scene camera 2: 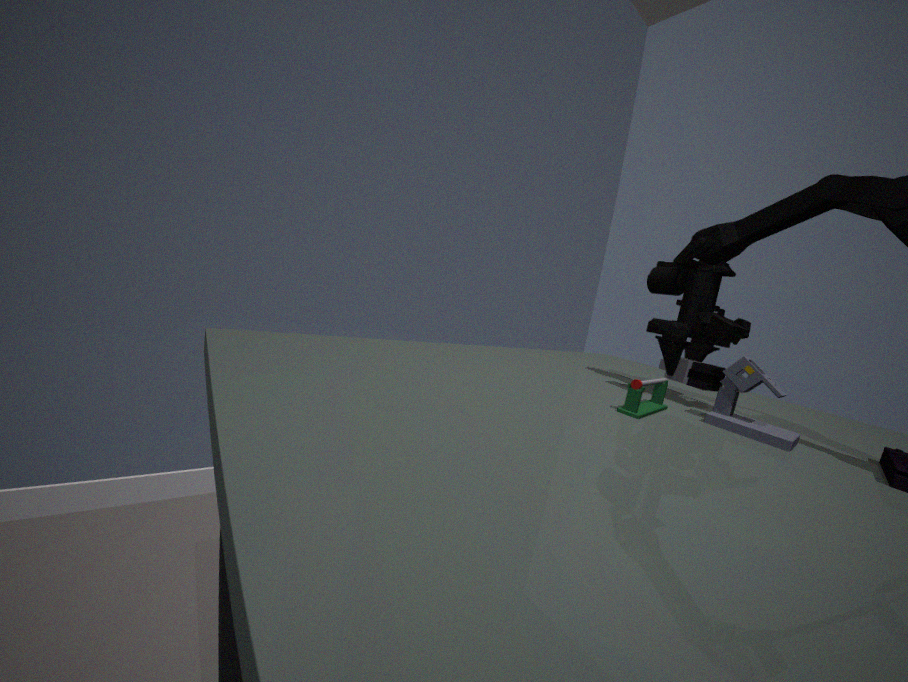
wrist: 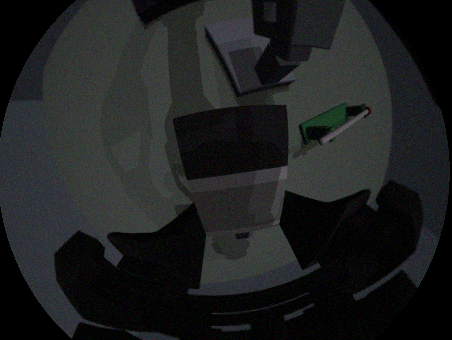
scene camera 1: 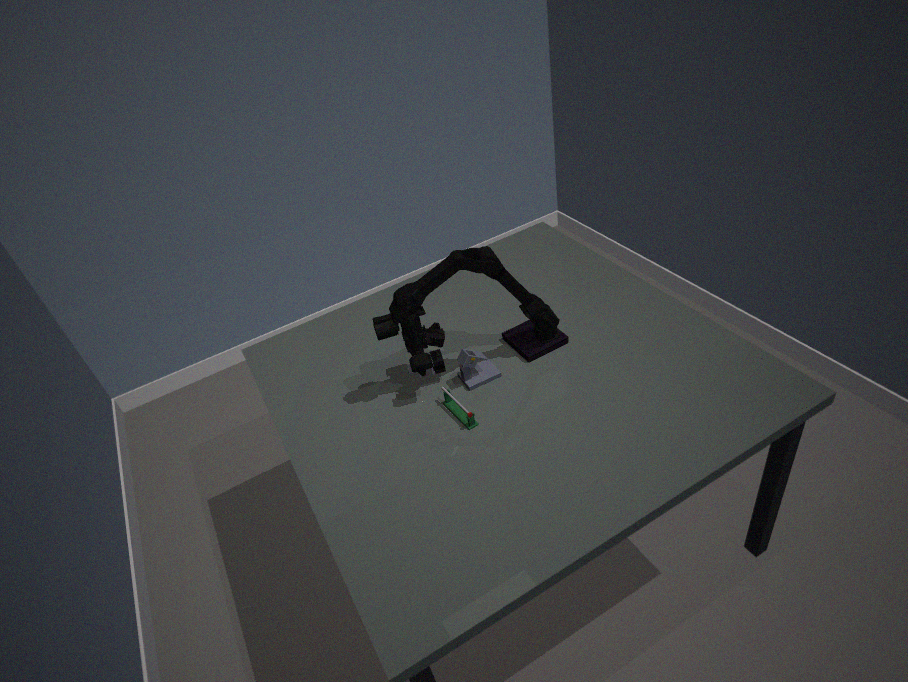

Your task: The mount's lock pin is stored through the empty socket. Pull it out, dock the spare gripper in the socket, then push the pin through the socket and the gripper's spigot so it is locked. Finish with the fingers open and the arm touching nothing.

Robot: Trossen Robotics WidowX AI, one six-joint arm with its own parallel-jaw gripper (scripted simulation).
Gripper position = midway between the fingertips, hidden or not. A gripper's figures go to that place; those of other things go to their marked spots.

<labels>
The gripper (scene camera 2: 679,376): 79 cm from the lens. A spare gripper (scene camera 2: 702,376) is 73 cm from the lens. A green cradle (scene camera 2: 633,407): 54 cm from the lens. The marked spots on the green cradle and the spare gripper are 22 cm apart.
</labels>
